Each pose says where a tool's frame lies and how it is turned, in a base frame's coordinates. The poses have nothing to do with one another.
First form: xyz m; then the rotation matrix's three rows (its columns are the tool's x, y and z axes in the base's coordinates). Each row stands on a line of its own.
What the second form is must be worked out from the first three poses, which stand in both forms.
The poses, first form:
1:
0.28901 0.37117 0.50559
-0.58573 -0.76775 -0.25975
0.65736 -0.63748 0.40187
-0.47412 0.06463 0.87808
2:
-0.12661 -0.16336 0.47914
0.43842 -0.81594 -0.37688
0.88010 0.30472 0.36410
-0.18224 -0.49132 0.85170
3:
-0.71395 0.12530 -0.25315
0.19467 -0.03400 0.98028
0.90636 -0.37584 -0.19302
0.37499 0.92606 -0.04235
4:
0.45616 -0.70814 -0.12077
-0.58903 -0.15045 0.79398
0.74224 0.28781 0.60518
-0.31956 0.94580 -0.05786
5:
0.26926 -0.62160 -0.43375
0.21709 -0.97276 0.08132
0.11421 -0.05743 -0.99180
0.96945 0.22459 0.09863
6:
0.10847 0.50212 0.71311
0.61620 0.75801 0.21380
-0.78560 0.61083 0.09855
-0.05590 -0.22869 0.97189
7:
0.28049 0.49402 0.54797
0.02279 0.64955 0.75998
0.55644 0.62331 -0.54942
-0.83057 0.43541 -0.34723
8:
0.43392 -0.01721 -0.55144
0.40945 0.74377 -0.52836
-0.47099 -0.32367 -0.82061
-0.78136 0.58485 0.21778
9:
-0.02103 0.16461 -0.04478
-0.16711 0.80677 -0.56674
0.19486 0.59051 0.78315
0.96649 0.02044 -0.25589
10:
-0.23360 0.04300 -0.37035
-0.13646 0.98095 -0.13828
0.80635 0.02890 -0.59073
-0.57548 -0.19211 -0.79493
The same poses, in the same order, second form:
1: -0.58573 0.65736 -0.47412 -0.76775 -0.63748 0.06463 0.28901 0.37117 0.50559
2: 0.43842 0.88010 -0.18224 -0.81594 0.30472 -0.49132 -0.12661 -0.16336 0.47914
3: 0.19467 0.90636 0.37499 -0.03400 -0.37584 0.92606 -0.71395 0.12530 -0.25315
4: -0.58903 0.74224 -0.31956 -0.15045 0.28781 0.94580 0.45616 -0.70814 -0.12077
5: 0.21709 0.11421 0.96945 -0.97276 -0.05743 0.22459 0.26926 -0.62160 -0.43375
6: 0.61620 -0.78560 -0.05590 0.75801 0.61083 -0.22869 0.10847 0.50212 0.71311
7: 0.02279 0.55644 -0.83057 0.64955 0.62331 0.43541 0.28049 0.49402 0.54797
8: 0.40945 -0.47099 -0.78136 0.74377 -0.32367 0.58485 0.43392 -0.01721 -0.55144
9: -0.16711 0.19486 0.96649 0.80677 0.59051 0.02044 -0.02103 0.16461 -0.04478
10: -0.13646 0.80635 -0.57548 0.98095 0.02890 -0.19211 -0.23360 0.04300 -0.37035
